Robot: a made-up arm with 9 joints. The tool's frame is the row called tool.
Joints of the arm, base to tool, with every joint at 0 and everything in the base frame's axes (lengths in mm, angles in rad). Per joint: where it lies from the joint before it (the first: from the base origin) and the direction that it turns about. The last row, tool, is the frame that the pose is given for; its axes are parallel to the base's.
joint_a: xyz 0 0 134 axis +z
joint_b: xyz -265 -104 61 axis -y
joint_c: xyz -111 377 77 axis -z
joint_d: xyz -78 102 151 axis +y
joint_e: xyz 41 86 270 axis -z
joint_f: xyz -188 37 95 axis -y
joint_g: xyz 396 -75 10 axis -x
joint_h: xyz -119 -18 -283 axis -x
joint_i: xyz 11 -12 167 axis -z
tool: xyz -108 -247 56
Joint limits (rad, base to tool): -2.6..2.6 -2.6..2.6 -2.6..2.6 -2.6..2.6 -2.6..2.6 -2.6..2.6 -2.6..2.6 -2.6..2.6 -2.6..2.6
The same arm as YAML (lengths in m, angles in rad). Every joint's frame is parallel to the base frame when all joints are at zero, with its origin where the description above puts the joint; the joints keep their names.
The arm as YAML. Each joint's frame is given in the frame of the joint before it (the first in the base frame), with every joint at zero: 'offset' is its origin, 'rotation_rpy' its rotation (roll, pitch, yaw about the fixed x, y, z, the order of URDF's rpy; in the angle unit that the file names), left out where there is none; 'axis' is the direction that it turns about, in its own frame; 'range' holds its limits. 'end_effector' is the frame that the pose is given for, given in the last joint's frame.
length_unit: m
angle_unit: rad
chain:
  - id: joint_a
    offset: [0.0, 0.0, 0.134]
    axis: [0.0, 0.0, 1.0]
    range: [-2.6, 2.6]
  - id: joint_b
    offset: [-0.265, -0.104, 0.061]
    axis: [0.0, -1.0, 0.0]
    range: [-2.6, 2.6]
  - id: joint_c
    offset: [-0.111, 0.377, 0.077]
    axis: [0.0, 0.0, -1.0]
    range: [-2.6, 2.6]
  - id: joint_d
    offset: [-0.078, 0.102, 0.151]
    axis: [0.0, 1.0, 0.0]
    range: [-2.6, 2.6]
  - id: joint_e
    offset: [0.041, 0.086, 0.27]
    axis: [0.0, 0.0, -1.0]
    range: [-2.6, 2.6]
  - id: joint_f
    offset: [-0.188, 0.037, 0.095]
    axis: [0.0, -1.0, 0.0]
    range: [-2.6, 2.6]
  - id: joint_g
    offset: [0.396, -0.075, 0.01]
    axis: [-1.0, 0.0, 0.0]
    range: [-2.6, 2.6]
  - id: joint_h
    offset: [-0.119, -0.018, -0.283]
    axis: [-1.0, 0.0, 0.0]
    range: [-2.6, 2.6]
  - id: joint_i
    offset: [0.011, -0.012, 0.167]
    axis: [0.0, 0.0, -1.0]
    range: [-2.6, 2.6]
end_effector:
  offset: [-0.108, -0.247, 0.056]

